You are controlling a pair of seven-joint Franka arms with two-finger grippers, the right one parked.
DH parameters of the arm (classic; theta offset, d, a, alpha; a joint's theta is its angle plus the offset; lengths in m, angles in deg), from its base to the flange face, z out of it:
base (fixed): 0 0 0 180
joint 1: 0 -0.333 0 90
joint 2: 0 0 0 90
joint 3: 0 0.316 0.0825 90
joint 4: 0 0 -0.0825 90
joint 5: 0 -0.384 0 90
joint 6: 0 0 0.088 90
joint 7: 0 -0.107 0 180
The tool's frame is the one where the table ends.
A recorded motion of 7 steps. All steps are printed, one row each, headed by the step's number.
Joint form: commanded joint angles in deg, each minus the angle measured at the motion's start. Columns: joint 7, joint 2, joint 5, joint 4, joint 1, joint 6, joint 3.
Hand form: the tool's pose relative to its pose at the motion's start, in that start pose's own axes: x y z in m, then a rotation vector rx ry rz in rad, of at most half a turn. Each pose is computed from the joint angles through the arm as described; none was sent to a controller.
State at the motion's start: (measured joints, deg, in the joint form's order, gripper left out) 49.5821 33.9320 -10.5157 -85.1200 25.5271 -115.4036 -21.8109
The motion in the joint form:
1: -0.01 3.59 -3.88 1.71 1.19 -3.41 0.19
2: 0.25 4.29 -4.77 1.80 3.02 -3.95 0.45
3: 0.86 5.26 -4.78 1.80 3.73 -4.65 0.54
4: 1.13 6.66 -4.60 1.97 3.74 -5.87 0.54
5: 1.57 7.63 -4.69 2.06 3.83 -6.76 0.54
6: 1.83 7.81 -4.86 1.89 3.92 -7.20 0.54
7: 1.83 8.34 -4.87 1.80 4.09 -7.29 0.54
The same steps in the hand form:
1: 0.0059 0.0138 0.0242 0.0029 0.0498 0.0420
2: -0.0067 0.0283 0.0324 0.0116 0.0574 0.0728
3: -0.0115 0.0345 0.0435 0.0107 0.0504 0.0734
4: -0.0099 0.0362 0.0571 0.0015 0.0417 0.0665
5: -0.0096 0.0378 0.0667 -0.0032 0.0384 0.0607
6: -0.0105 0.0388 0.0696 -0.0043 0.0402 0.0599
7: -0.0125 0.0398 0.0766 0.0002 0.0320 0.0631

